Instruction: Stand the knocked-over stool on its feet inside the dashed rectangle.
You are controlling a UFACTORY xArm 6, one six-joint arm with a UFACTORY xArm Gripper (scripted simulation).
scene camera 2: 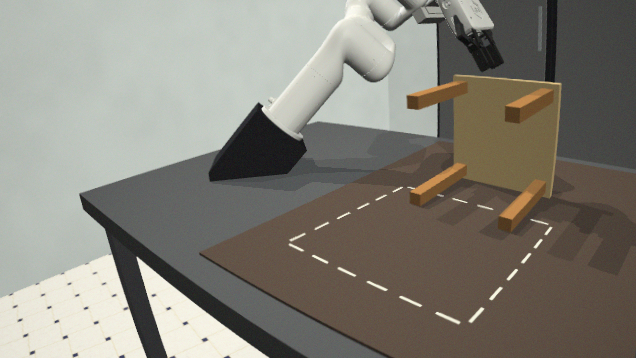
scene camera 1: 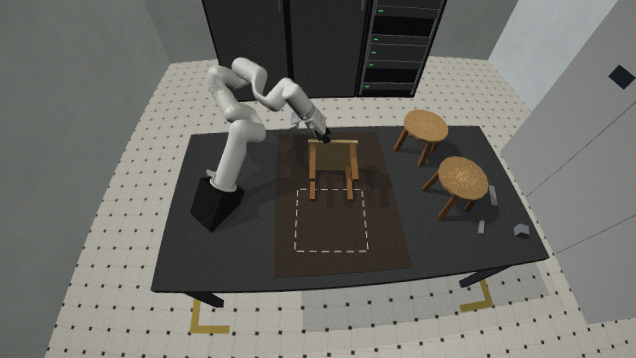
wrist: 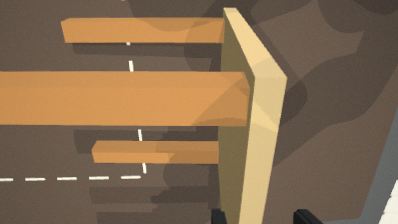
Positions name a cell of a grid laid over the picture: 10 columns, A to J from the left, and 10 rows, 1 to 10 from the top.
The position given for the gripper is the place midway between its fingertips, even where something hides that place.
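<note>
There's a stool (scene camera 2: H5) (scene camera 1: F5) (wrist: G5) in the scene, and the wrist view and scene camera 1 have it as well. The gripper (scene camera 2: H2) is in view too.
</note>
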